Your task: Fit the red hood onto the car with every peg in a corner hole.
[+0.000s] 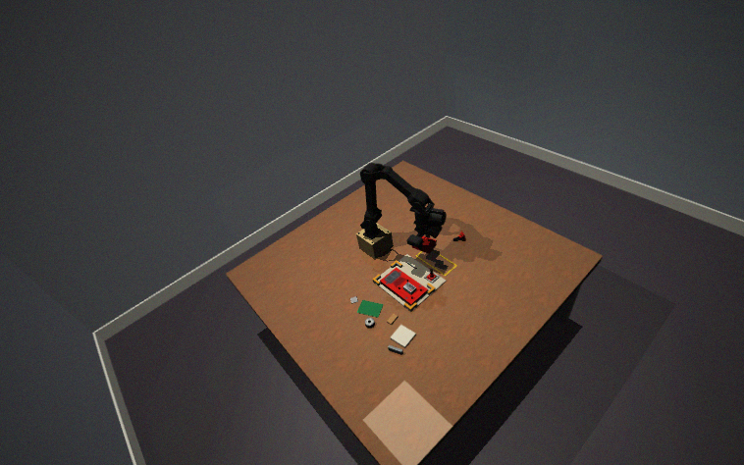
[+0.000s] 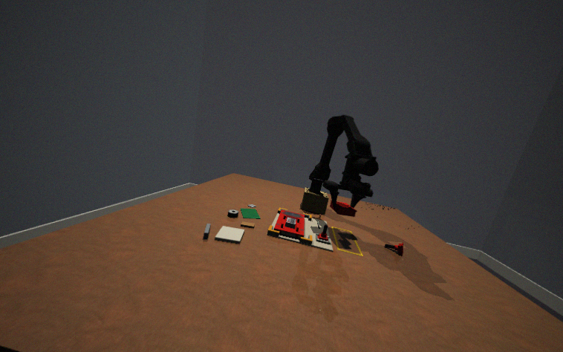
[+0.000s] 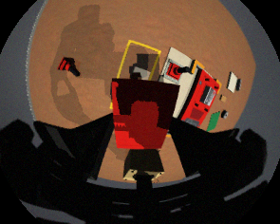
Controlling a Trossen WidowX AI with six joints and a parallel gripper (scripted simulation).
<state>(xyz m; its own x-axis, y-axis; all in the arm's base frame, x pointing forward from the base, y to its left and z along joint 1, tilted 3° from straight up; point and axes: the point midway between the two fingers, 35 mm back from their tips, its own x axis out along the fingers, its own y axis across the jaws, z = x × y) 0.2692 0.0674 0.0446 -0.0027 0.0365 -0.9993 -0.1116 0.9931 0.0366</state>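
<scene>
Now: the grey engine block 190 mm to the right of my gripper tip, 80 mm below it and 60 mm ahead of it. Also, from my gripper tip: red hood: 10 mm above; green board: 370 mm to the right, 110 mm below, 30 mm behind; white plate: 390 mm to the right, 170 mm ahead, 100 mm below.
</scene>
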